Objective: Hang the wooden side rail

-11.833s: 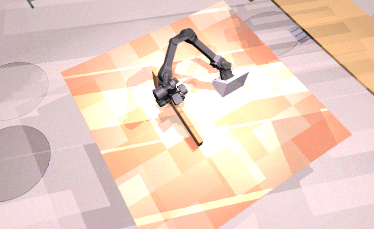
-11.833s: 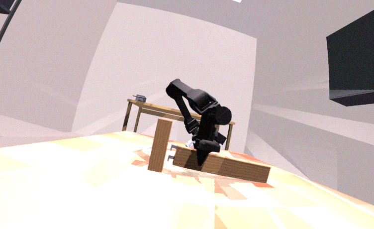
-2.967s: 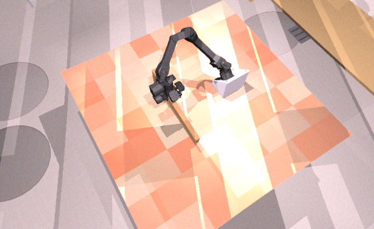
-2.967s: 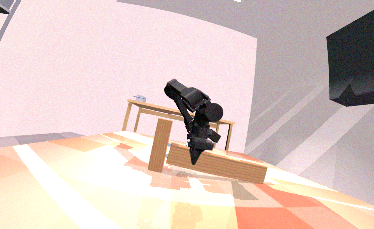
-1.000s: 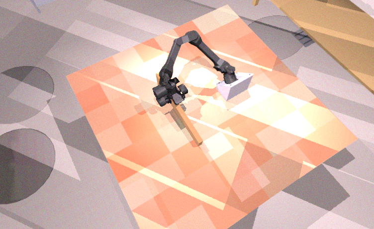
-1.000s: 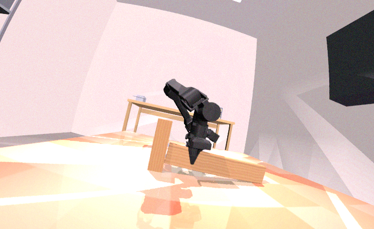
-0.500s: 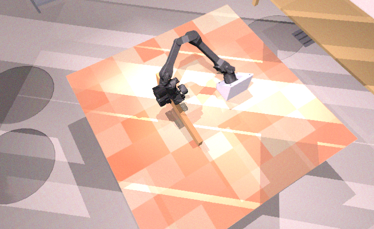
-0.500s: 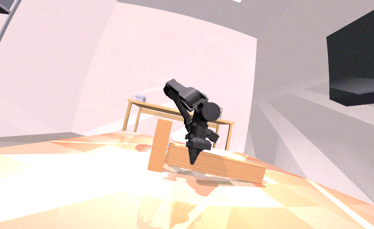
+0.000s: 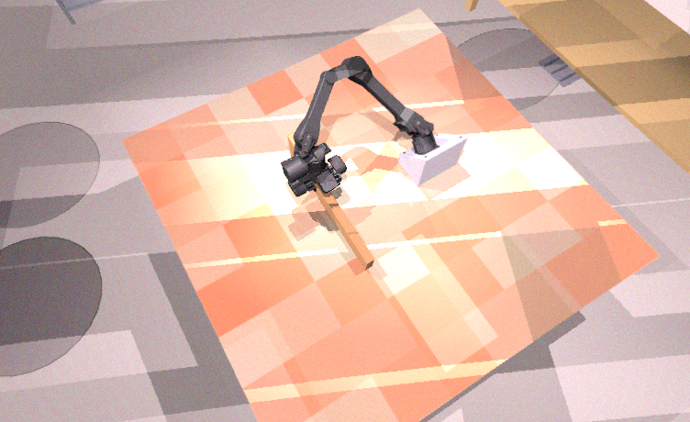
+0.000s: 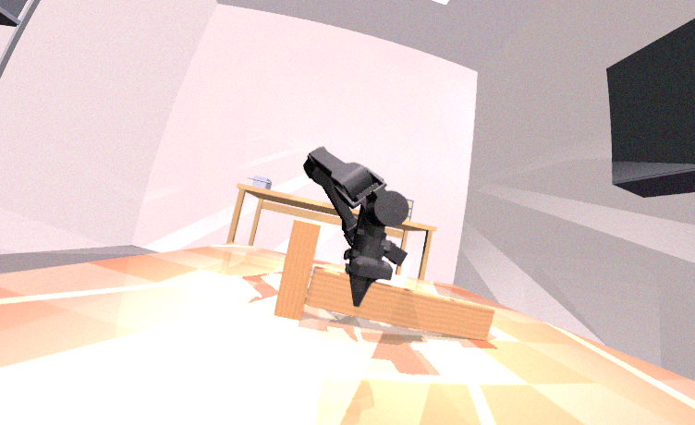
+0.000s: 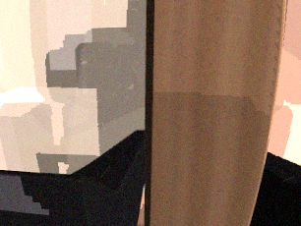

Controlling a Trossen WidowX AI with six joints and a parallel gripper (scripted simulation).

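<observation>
The headboard post is 12 cm to the right of my gripper tip, 5 cm above it and 1 cm ahead of it.
</observation>
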